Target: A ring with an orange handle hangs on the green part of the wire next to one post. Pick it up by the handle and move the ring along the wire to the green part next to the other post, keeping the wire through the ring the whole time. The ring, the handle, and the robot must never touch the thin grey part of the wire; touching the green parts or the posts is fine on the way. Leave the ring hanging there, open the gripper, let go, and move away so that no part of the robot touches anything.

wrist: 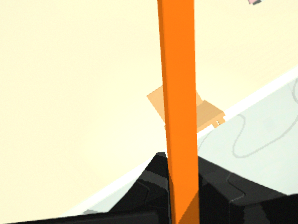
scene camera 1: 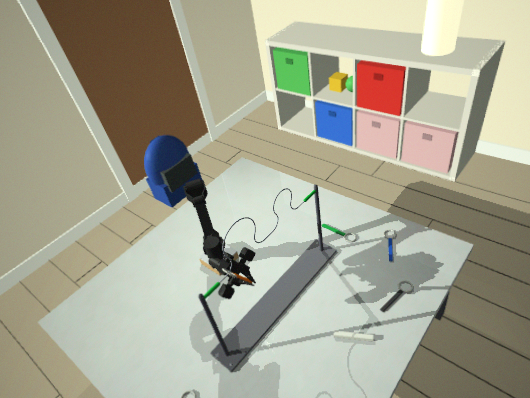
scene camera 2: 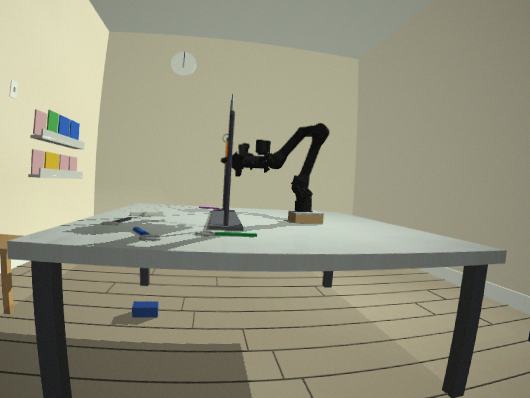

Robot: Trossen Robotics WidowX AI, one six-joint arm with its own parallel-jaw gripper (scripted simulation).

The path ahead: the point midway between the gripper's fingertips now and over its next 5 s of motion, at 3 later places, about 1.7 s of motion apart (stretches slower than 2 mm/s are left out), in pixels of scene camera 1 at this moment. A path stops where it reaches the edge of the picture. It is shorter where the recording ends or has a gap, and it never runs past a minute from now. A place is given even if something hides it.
My gripper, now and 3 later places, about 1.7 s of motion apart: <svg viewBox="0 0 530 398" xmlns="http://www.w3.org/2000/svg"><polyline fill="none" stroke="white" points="254,284 250,240 242,221 243,227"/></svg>
